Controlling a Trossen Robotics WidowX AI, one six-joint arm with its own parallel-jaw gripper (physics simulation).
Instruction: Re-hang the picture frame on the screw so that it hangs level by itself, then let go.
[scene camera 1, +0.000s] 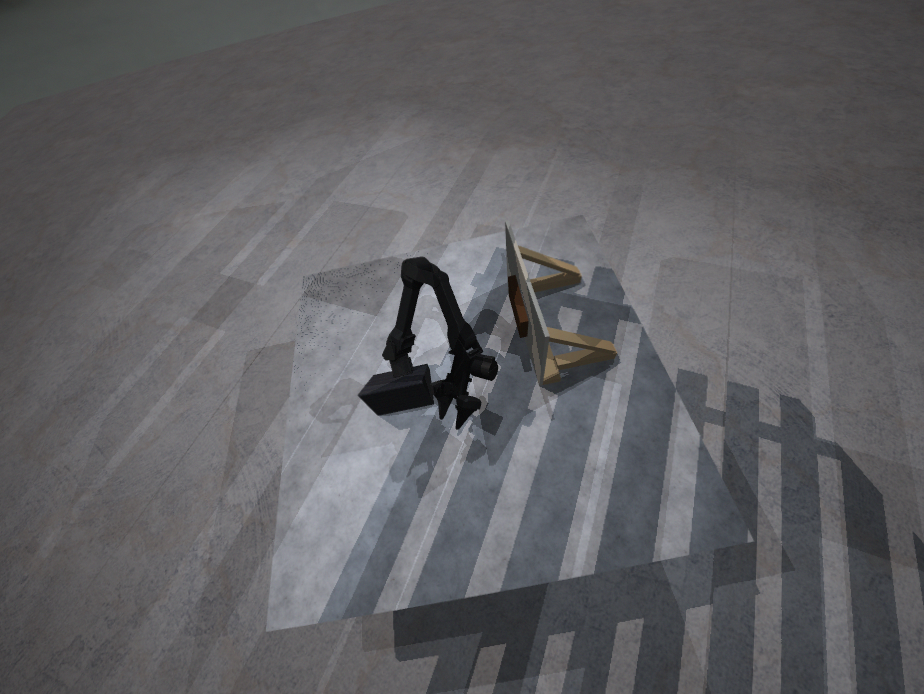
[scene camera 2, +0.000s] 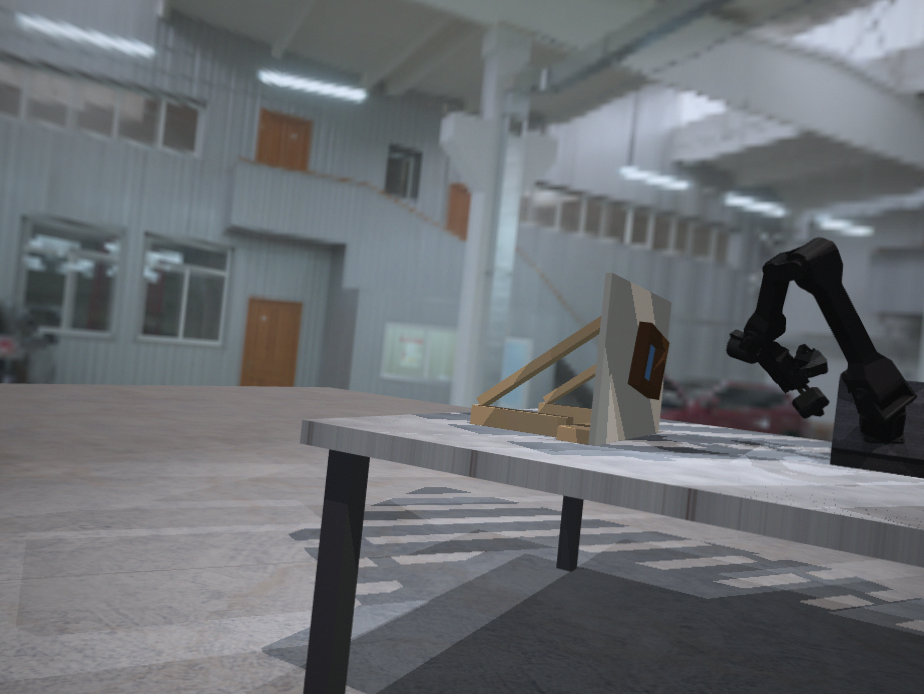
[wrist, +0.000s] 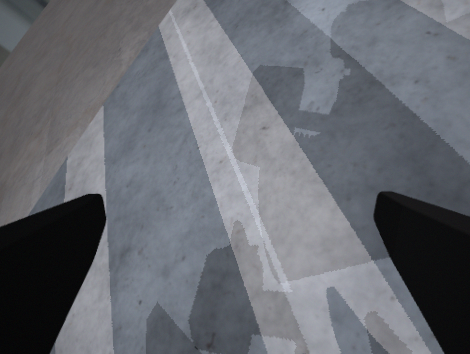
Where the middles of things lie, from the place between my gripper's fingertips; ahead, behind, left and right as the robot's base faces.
Now: hand 320 mm short of the brown picture frame (scene camera 1: 515, 297), 290 mm to the right of it and 50 mm below it. Round my hand: pale upright board (scene camera 2: 619, 412) (350 mm ahead, 300 mm to the left, 40 mm above); wooden stand (scene camera 2: 568, 423) (480 mm ahead, 290 mm to the left, 10 mm above).
